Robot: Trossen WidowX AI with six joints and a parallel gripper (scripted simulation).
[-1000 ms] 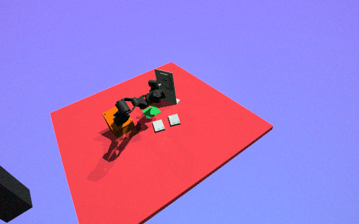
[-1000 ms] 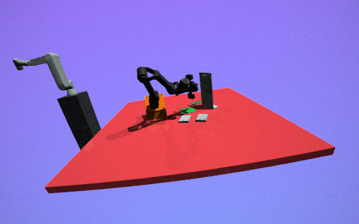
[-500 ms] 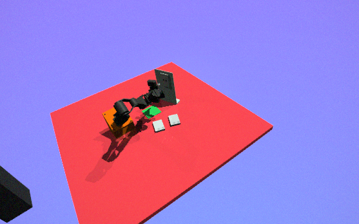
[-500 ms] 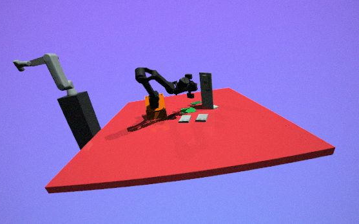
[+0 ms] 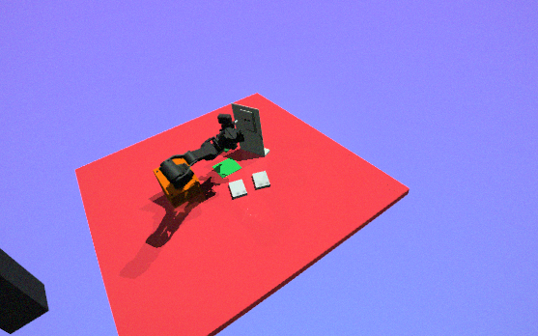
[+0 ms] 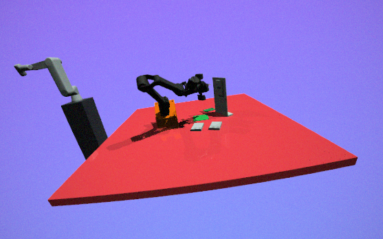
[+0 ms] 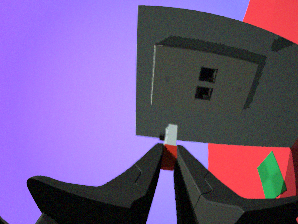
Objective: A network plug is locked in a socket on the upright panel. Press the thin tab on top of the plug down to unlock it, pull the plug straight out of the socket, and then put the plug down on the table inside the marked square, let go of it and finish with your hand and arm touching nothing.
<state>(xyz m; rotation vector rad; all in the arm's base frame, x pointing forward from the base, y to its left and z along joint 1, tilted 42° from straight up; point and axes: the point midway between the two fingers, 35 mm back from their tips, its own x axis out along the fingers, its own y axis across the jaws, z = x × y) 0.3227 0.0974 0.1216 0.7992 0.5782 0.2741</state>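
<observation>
My gripper tip is now 8 cm past the green marked square, 2 cm to the right of it and 26 cm above it. From my gripper tip the other things lie so: network plug (right at my gripper tip); upright panel (10 cm ahead, 3 cm to the left, 12 cm below).
</observation>
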